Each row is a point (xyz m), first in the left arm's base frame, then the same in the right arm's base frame.
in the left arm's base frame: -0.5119 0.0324 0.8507
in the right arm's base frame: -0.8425 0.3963 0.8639
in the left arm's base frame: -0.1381 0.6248 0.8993
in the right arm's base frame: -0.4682 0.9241 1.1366
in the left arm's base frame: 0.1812 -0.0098 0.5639
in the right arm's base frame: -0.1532 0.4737 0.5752
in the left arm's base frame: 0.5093 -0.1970 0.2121
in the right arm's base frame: 0.1703 0.4413 0.1743
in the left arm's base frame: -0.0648 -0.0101 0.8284
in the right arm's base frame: -0.3957 0.3683 0.8213
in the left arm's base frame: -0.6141 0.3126 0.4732
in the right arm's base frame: -0.9497 0.8016 0.6279
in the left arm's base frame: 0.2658 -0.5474 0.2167
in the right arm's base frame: -0.0731 0.1160 0.0439
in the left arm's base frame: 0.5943 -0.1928 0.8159
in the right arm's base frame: 0.2632 0.2087 0.7302
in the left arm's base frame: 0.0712 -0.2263 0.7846
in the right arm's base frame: -0.2603 0.1874 0.6946
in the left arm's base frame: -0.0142 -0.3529 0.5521
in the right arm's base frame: -0.3487 0.1617 0.4321
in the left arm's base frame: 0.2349 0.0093 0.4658
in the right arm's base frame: -0.1008 0.5301 0.4919
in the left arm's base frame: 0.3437 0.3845 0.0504
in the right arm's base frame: 0.0025 1.0388 0.2558
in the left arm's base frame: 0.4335 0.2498 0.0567
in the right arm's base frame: 0.0924 0.9129 0.2076
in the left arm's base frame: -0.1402 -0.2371 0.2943
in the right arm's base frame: -0.4781 0.3688 0.2419
